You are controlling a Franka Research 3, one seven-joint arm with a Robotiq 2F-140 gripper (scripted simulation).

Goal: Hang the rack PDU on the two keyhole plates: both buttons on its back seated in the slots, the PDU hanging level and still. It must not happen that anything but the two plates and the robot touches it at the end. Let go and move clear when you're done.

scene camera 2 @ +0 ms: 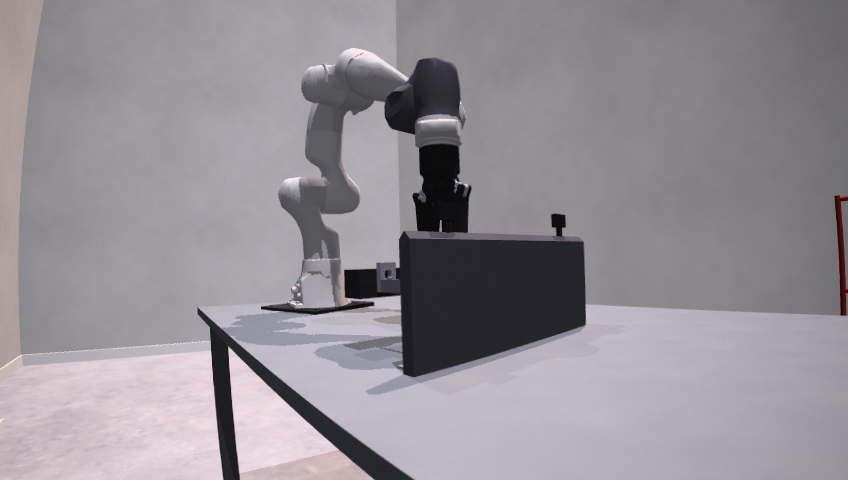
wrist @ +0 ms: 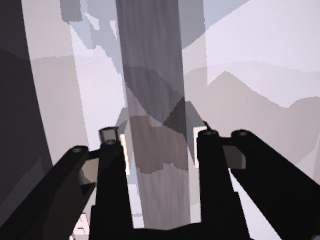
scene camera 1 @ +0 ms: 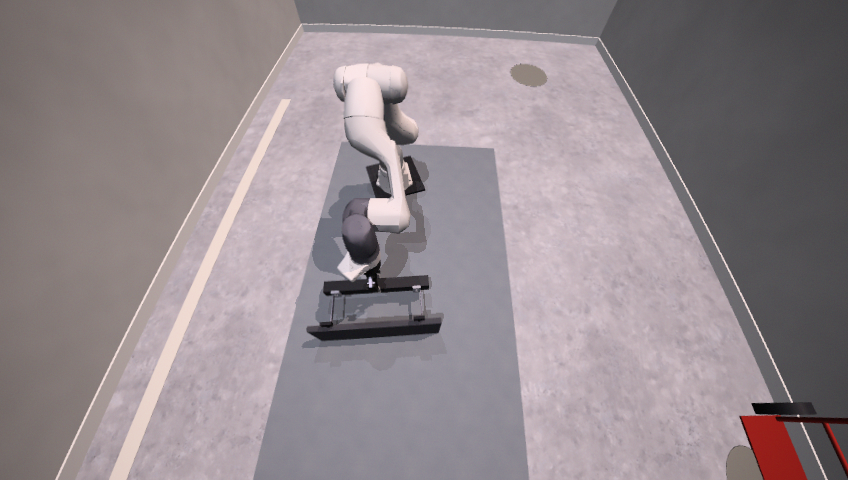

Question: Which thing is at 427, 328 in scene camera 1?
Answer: A mounting panel.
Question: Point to a mounting panel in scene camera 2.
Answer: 461, 300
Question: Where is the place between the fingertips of my gripper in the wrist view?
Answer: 157, 119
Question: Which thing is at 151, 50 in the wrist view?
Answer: A rack PDU.
